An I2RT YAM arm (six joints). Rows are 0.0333 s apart.
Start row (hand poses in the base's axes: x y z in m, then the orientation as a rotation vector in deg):
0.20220 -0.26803 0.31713 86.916 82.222 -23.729
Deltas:
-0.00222 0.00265 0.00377 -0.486 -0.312 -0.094
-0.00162 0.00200 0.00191 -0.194 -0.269 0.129
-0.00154 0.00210 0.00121 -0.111 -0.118 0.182
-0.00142 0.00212 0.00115 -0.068 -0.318 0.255
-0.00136 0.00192 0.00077 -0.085 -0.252 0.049
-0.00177 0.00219 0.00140 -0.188 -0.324 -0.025
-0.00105 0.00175 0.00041 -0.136 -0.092 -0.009
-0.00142 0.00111 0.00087 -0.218 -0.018 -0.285
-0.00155 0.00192 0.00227 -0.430 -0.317 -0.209
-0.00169 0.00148 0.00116 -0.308 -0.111 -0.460
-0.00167 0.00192 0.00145 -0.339 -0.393 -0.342
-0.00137 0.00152 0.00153 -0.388 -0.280 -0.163
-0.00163 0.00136 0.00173 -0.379 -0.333 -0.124
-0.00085 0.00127 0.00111 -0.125 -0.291 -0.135
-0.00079 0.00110 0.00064 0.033 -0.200 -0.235
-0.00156 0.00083 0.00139 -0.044 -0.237 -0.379
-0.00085 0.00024 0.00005 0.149 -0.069 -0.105
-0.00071 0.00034 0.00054 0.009 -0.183 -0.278
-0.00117 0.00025 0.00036 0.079 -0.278 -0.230
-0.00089 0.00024 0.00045 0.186 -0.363 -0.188
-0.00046 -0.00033 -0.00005 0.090 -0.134 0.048
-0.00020 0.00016 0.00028 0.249 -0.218 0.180
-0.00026 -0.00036 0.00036 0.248 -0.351 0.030
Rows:
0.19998 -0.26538 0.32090 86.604 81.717 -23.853
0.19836 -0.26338 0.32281 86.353 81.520 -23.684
0.19682 -0.26128 0.32402 86.126 81.511 -23.550
0.19540 -0.25916 0.32517 85.880 81.414 -23.183
0.19404 -0.25724 0.32594 85.777 81.217 -23.007
0.19227 -0.25505 0.32734 85.648 80.872 -22.886
0.19122 -0.25330 0.32775 85.546 80.741 -22.907
0.18980 -0.25219 0.32862 85.586 80.443 -23.211
0.18825 -0.25027 0.33089 85.401 79.881 -23.366
0.18656 -0.24879 0.33205 85.498 79.354 -23.762
0.18489 -0.24687 0.33350 85.486 78.675 -23.878
0.18352 -0.24535 0.33503 85.297 78.190 -24.002
0.18189 -0.24399 0.33676 85.088 77.694 -24.053
0.18104 -0.24272 0.33787 85.093 77.323 -23.986
0.18025 -0.24162 0.33851 85.297 77.016 -23.957
0.17869 -0.24079 0.33990 85.543 76.550 -24.038
0.17784 -0.24055 0.33995 85.744 76.481 -23.959
0.17713 -0.24021 0.34049 85.958 76.147 -23.985
0.17596 -0.23996 0.34085 86.197 75.799 -23.861
0.17507 -0.23972 0.34130 86.496 75.455 -23.578
0.17461 -0.24005 0.34125 86.540 75.419 -23.385
0.17441 -0.23989 0.34153 86.623 75.471 -22.945
0.17415 -0.24025 0.34189 86.814 75.312 -22.494

